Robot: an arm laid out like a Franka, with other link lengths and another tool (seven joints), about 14 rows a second.
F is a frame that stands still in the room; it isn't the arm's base.
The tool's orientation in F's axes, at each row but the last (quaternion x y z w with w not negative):
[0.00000 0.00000 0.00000 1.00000]
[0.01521 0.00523 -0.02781 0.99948]
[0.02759 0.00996 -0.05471 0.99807]
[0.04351 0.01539 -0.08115 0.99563]
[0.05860 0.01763 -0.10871 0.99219]
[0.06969 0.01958 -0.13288 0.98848]
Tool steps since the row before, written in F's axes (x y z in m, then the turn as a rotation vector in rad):
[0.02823 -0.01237 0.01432 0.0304 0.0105 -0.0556]
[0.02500 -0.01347 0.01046 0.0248 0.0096 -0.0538]
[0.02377 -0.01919 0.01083 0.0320 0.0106 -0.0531]
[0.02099 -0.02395 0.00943 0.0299 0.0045 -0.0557]
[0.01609 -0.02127 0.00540 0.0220 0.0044 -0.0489]
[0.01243 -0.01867 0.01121 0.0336 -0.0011 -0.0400]
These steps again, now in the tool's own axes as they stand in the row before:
[0.02823 -0.01237 0.01432 0.0304 0.0105 -0.0556]
[0.02559 -0.01173 0.01111 0.0248 0.0093 -0.0538]
[0.02546 -0.01585 0.01229 0.0319 0.0112 -0.0531]
[0.02419 -0.01933 0.01202 0.0309 0.0046 -0.0552]
[0.01999 -0.01651 0.00827 0.0229 0.0036 -0.0486]
[0.01619 -0.01304 0.01401 0.0350 0.0026 -0.0387]

